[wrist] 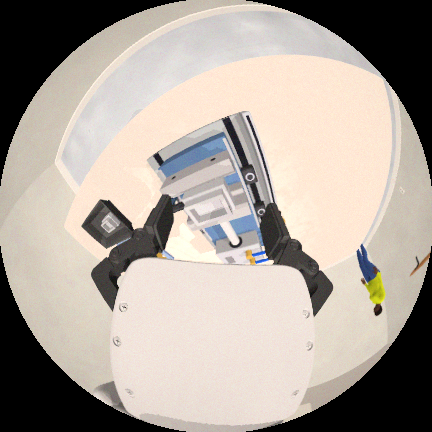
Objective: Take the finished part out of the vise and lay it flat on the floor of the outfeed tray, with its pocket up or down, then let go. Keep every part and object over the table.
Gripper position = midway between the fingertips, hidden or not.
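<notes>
My gripper (218, 210), seen. Blue vise bed (214, 144), seen.
</notes>
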